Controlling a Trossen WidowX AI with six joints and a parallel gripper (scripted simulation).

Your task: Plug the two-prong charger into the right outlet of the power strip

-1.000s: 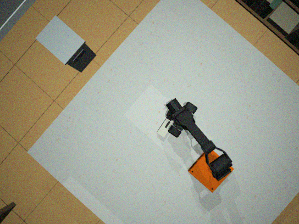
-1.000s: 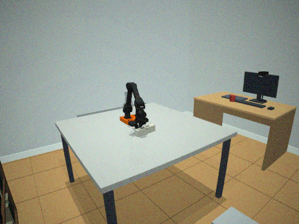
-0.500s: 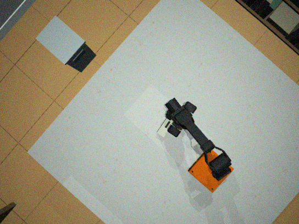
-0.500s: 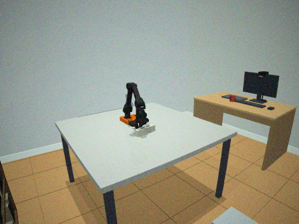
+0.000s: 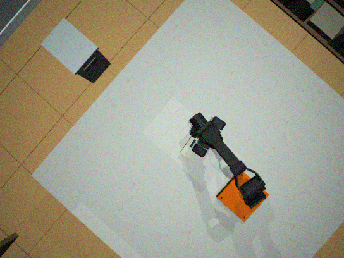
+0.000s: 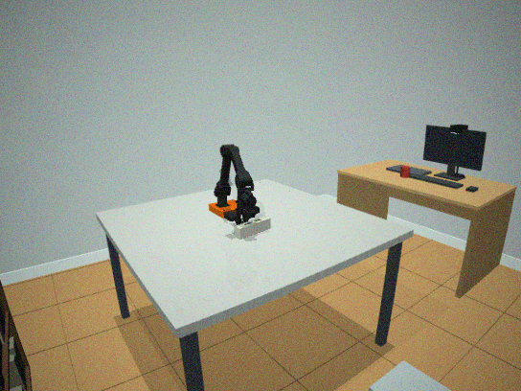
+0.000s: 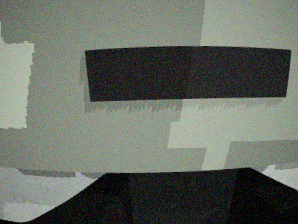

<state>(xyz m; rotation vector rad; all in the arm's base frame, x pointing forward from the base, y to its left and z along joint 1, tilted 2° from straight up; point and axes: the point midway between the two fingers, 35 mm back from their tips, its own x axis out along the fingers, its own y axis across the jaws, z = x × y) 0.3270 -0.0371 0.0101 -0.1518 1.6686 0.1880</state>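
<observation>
My gripper tip is now 20 mm short of the black two-prong charger and 10 mm below it.
</observation>
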